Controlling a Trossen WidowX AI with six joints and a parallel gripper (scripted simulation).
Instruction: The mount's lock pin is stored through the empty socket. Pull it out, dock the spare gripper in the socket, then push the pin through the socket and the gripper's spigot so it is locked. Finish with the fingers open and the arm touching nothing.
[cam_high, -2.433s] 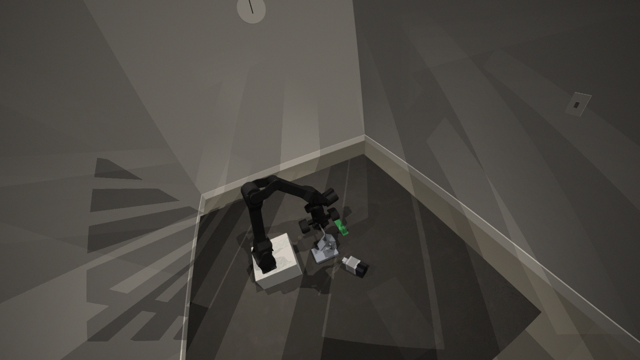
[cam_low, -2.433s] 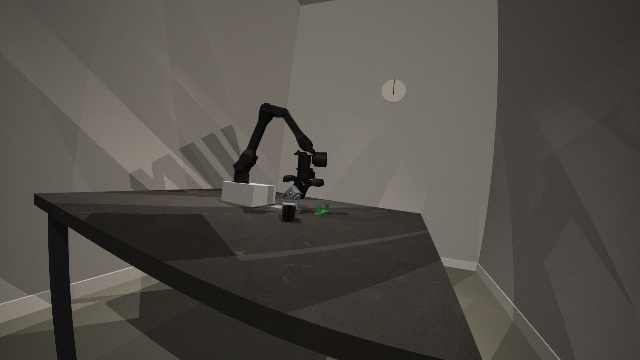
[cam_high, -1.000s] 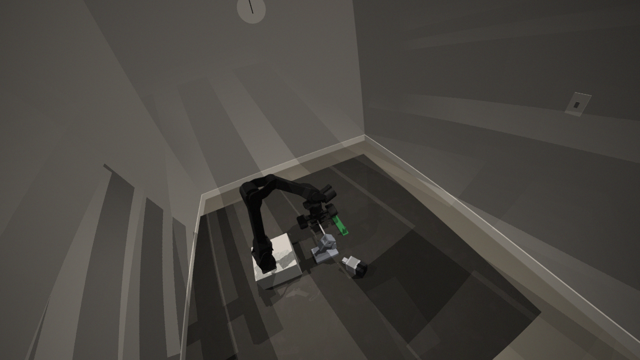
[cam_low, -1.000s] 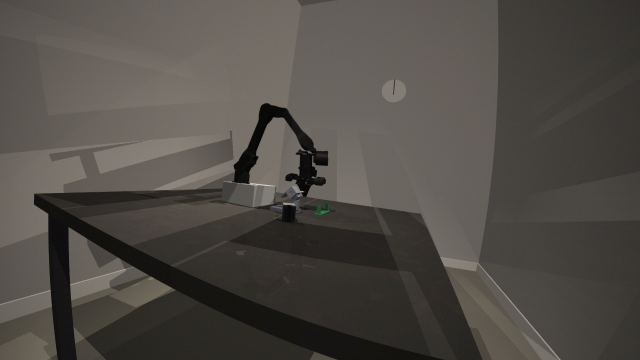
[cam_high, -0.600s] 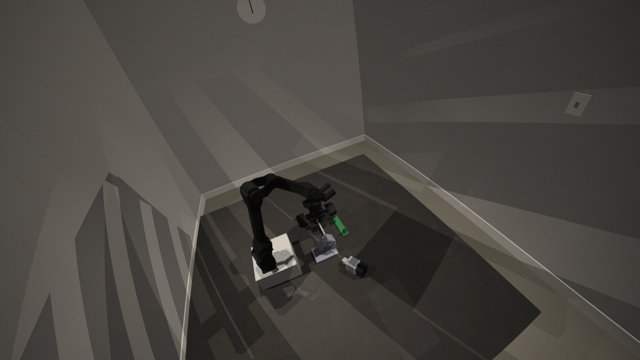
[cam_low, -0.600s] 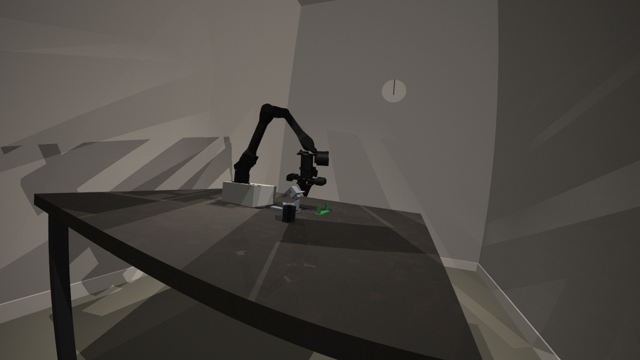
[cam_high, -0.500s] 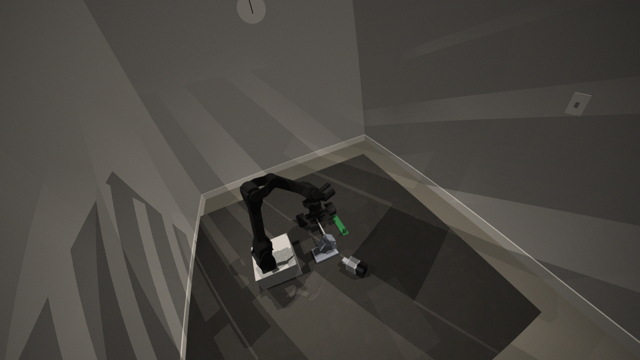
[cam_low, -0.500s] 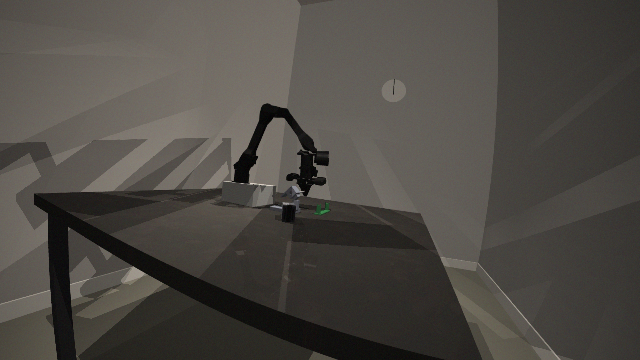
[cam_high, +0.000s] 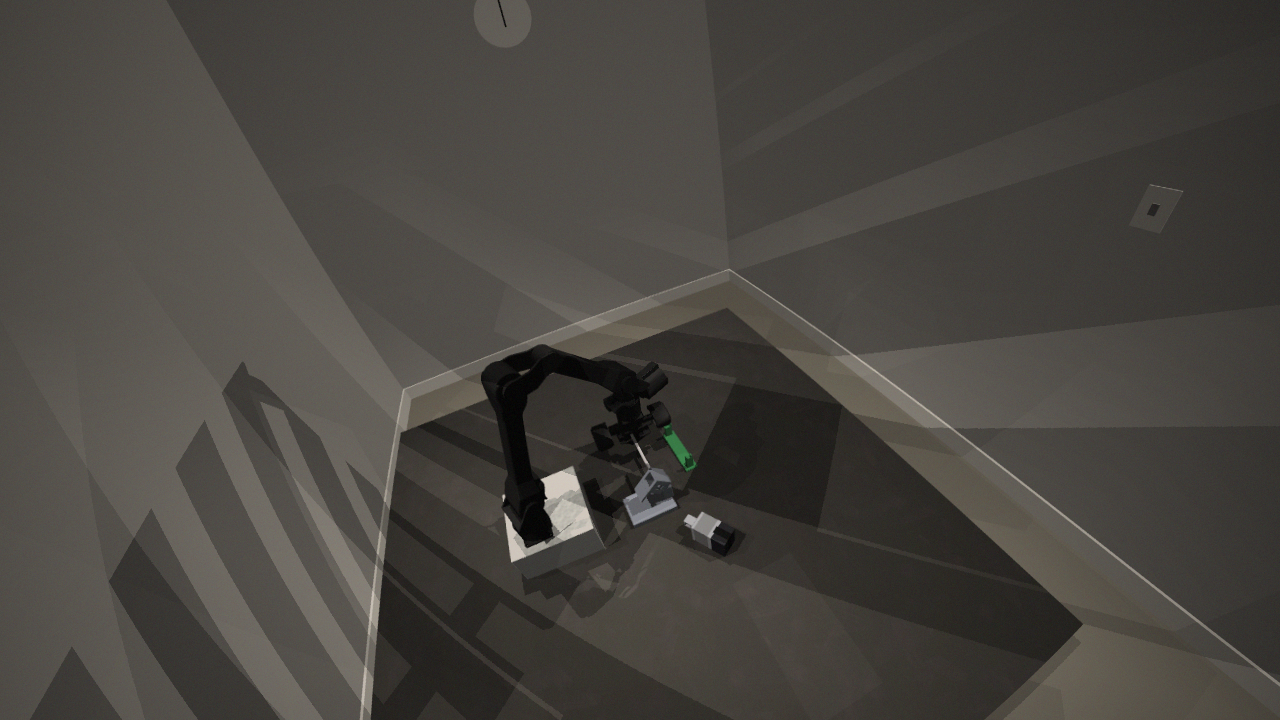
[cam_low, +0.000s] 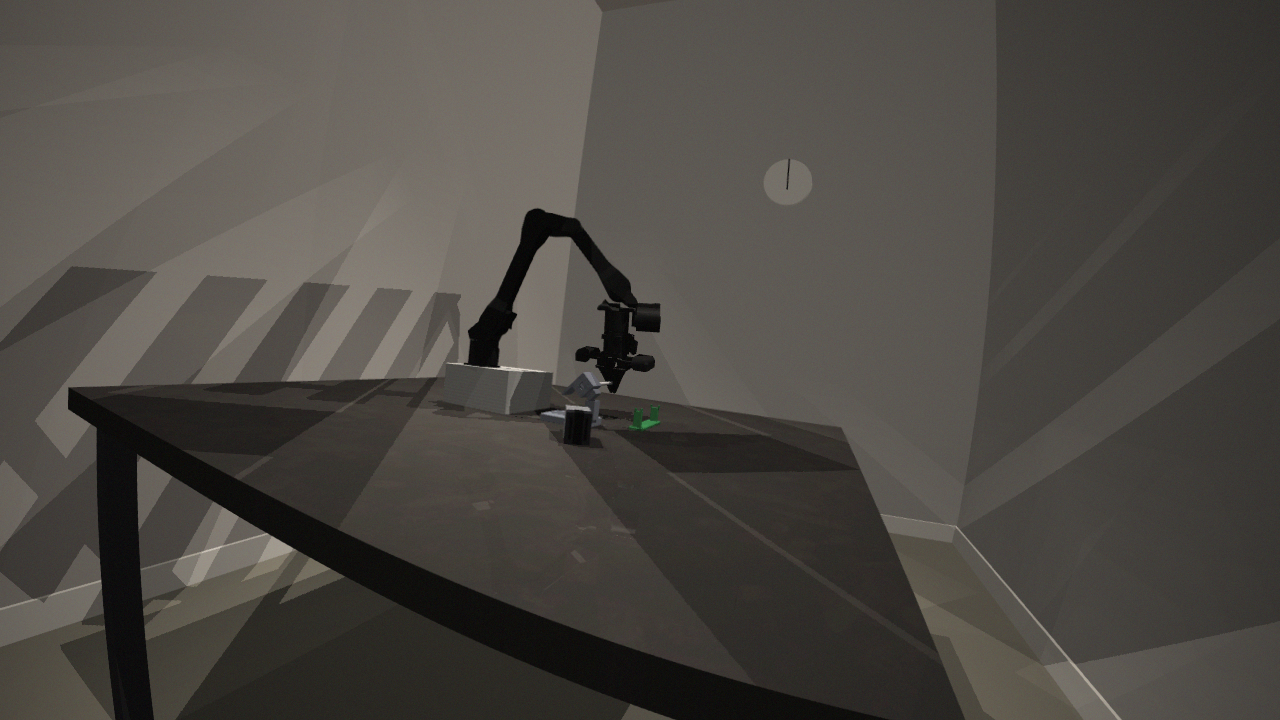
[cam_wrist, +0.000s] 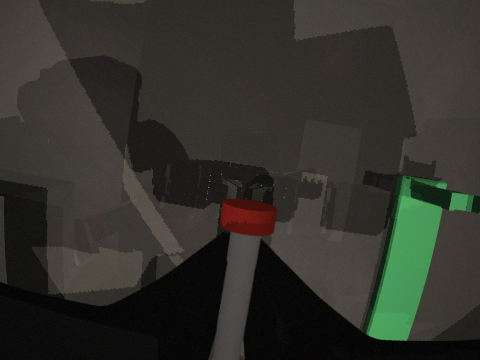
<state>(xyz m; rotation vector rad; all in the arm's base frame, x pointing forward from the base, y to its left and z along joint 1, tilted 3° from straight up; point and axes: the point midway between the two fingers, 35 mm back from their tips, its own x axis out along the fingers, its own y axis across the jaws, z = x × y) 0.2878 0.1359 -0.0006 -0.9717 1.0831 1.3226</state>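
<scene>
Right now the green cradle is 10 cm ahead of my gripper tip, 4 cm to the right of it and 4 cm below it. Also, from my gripper tip: spare gripper 4 cm ahead, 29 cm to the right, 3 cm below; then grey mount 1 cm behind, 15 cm to the right, 1 cm below.
</scene>
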